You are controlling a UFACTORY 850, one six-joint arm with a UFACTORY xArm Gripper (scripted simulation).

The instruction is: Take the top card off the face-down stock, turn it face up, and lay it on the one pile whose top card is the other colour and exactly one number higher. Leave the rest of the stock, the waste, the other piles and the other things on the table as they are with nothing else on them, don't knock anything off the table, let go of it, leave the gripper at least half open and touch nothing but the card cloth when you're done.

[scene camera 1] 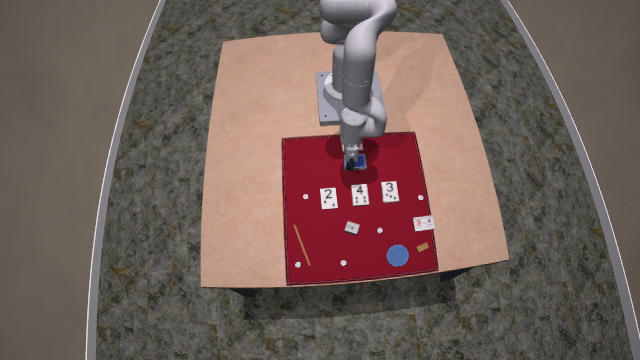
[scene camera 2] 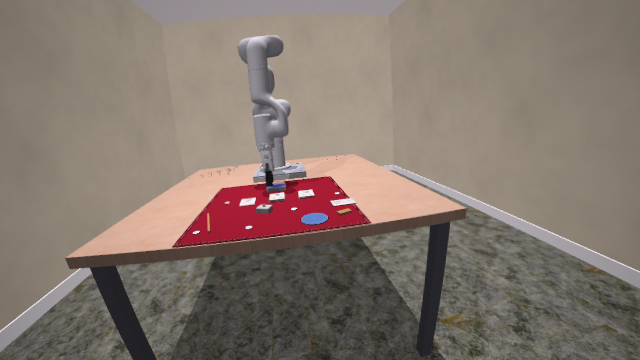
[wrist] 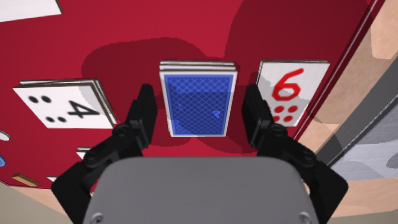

The pictures show: the gripper and a red card cloth.
